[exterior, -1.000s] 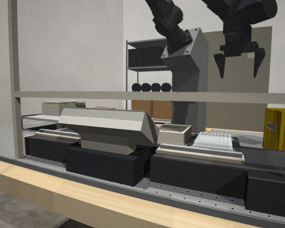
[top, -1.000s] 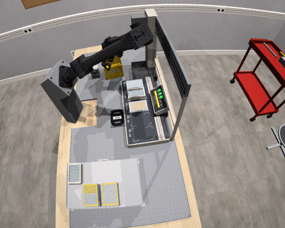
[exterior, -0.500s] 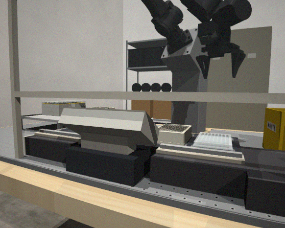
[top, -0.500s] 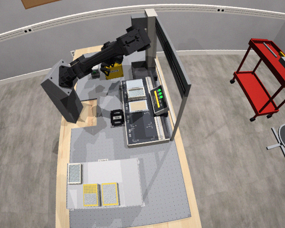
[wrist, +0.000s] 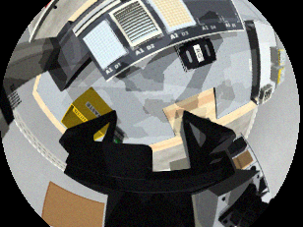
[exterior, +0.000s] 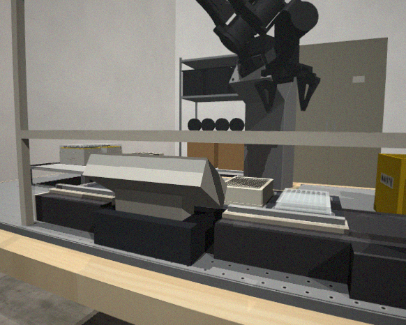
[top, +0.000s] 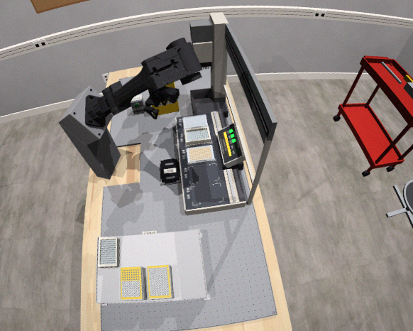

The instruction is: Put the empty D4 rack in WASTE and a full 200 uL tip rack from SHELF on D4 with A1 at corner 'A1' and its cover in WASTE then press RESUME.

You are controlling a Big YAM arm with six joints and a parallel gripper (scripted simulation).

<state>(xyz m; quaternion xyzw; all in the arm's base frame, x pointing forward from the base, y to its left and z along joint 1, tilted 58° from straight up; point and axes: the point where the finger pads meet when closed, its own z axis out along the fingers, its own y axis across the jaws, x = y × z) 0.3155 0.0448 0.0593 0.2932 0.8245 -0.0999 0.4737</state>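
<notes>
The clear cover lies 610 mm to the right of my hand, 410 mm behind it and 110 mm below it. Also, from my hand: reservoir: 180 mm below, 120 mm to the right, 120 mm ahead; then tan plate: 210 mm to the right, 180 mm below, 70 mm ahead; then clear plate: 180 mm below, 170 mm ahead, 30 mm to the right.
</notes>
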